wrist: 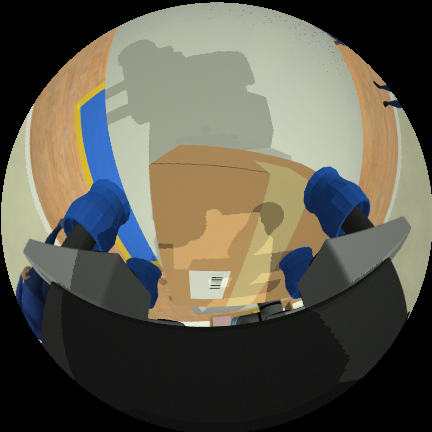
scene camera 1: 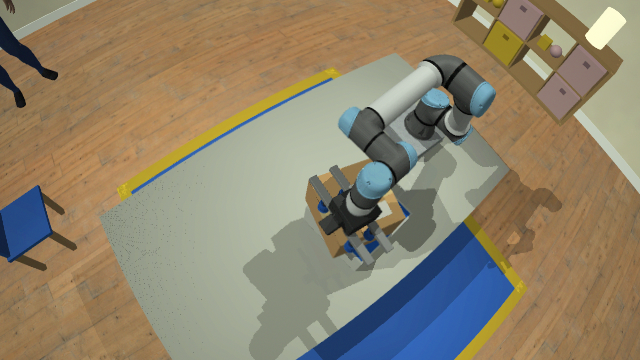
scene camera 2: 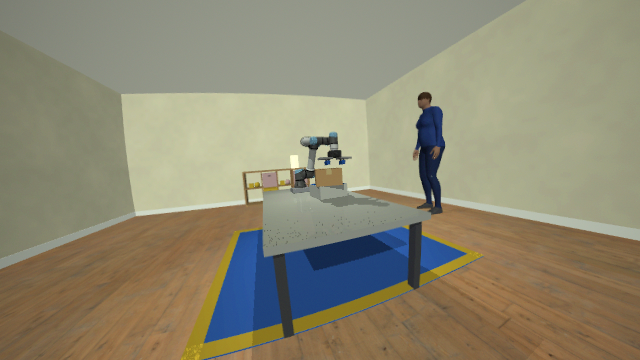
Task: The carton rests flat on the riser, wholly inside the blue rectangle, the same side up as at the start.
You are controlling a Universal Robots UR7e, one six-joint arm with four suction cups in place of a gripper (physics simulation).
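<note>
The brown carton [scene camera 1: 337,245] [scene camera 2: 328,178] [wrist: 200,195] rests upright on the light grey riser [scene camera 2: 330,193], with a white barcode label and a tape strip on top. Parts of the blue rectangle [scene camera 1: 371,247] show beside the carton at its lower right in scene camera 1; the rest is hidden under carton and gripper. I cannot tell how far the carton's far sides stand from the outline. My gripper [scene camera 1: 346,220] [scene camera 2: 335,162] [wrist: 220,240], four blue cups on grey bars, hangs over the carton, with a gap between cups and carton top in scene camera 2. It is open and holds nothing.
The riser stands on the grey table [scene camera 1: 225,200] [scene camera 2: 320,220] near the arm's base [scene camera 1: 419,126]. A blue and yellow mat [scene camera 1: 450,300] [scene camera 2: 225,300] lies under the table. A person [scene camera 2: 430,130], a blue chair [scene camera 1: 27,225] and a shelf unit [scene camera 2: 245,187] stand away from the table.
</note>
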